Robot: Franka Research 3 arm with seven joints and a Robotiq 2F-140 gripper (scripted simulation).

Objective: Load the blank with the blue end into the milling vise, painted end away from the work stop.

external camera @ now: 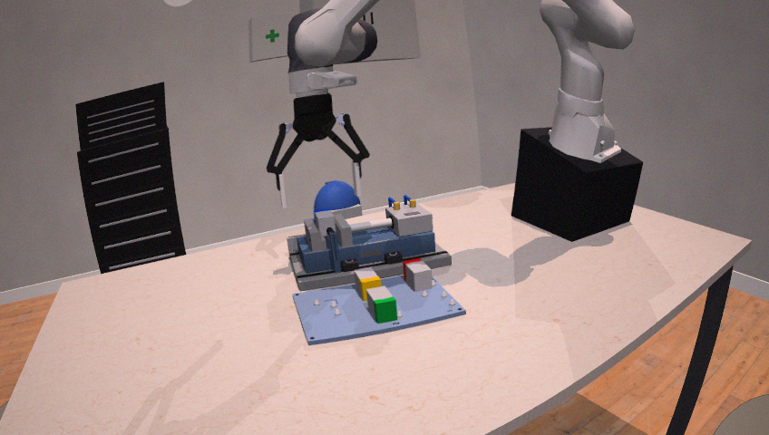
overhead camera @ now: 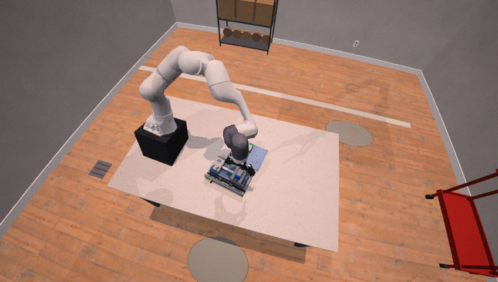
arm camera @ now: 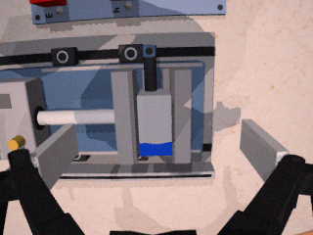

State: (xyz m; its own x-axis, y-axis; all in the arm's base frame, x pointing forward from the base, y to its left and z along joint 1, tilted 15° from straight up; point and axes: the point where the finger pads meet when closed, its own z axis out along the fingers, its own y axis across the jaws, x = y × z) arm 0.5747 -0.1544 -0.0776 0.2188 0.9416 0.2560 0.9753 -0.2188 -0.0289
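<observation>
Right now my hand is 50 mm above the blue-ended blank. The rest, counted from my hand: moving jaw 30 mm behind, 10 mm to the left, 70 mm below; then black work stop rod 50 mm to the left, 60 mm below; then fixed jaw 20 mm ahead, 70 mm below.
</observation>
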